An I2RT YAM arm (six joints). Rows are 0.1 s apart.
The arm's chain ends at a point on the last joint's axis. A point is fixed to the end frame.
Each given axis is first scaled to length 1.
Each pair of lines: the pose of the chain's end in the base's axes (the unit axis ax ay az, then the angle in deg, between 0 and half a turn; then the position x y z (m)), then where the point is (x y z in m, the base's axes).
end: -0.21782, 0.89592, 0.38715, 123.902, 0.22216, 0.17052, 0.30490
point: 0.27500 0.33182 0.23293
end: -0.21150, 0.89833, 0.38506, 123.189, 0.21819, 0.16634, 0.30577
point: 0.27406 0.32702 0.23471
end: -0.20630, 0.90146, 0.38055, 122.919, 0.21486, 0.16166, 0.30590
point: 0.27295 0.32135 0.23439
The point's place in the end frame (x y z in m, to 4 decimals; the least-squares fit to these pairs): 0.0402 0.0528 0.1720
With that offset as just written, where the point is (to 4 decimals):
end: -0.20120, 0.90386, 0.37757, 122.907, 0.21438, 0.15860, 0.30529
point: 0.2739 0.3176 0.2334
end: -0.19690, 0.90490, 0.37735, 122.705, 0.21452, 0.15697, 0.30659
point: 0.2752 0.3157 0.2352
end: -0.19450, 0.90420, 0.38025, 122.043, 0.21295, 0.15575, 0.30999
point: 0.2751 0.3148 0.2405
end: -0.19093, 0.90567, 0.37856, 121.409, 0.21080, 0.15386, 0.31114
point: 0.2752 0.3124 0.2424
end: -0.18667, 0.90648, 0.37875, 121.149, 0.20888, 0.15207, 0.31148
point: 0.2745 0.3104 0.2435
